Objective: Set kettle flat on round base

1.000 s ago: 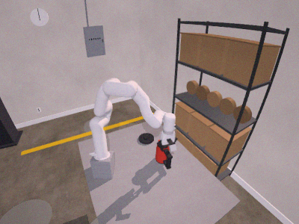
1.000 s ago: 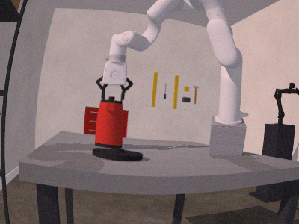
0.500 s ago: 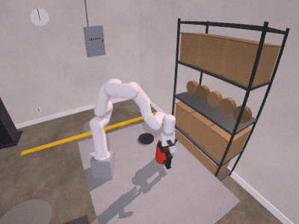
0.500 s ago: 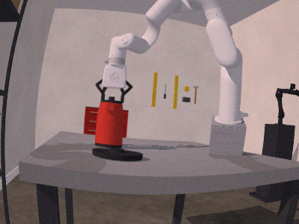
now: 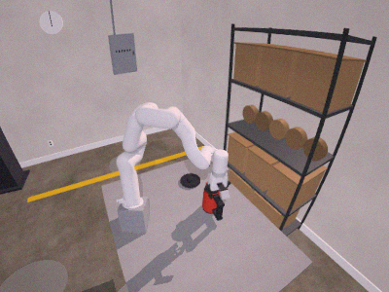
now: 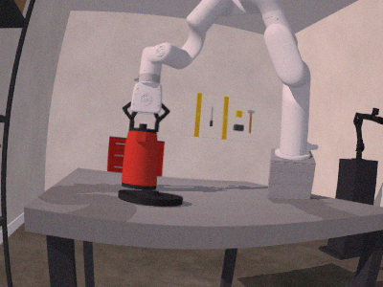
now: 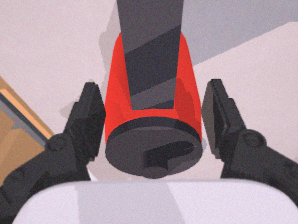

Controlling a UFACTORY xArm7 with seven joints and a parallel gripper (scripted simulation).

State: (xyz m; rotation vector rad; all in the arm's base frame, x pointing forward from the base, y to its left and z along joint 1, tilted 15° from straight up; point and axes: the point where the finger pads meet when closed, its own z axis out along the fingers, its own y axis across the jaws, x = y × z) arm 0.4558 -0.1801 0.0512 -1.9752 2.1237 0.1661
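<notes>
Now: the red kettle 30 mm to the left of my hand and 90 mm below it. Also, from my hand: black round base: 20 mm behind, 360 mm to the left, 170 mm below.
</notes>
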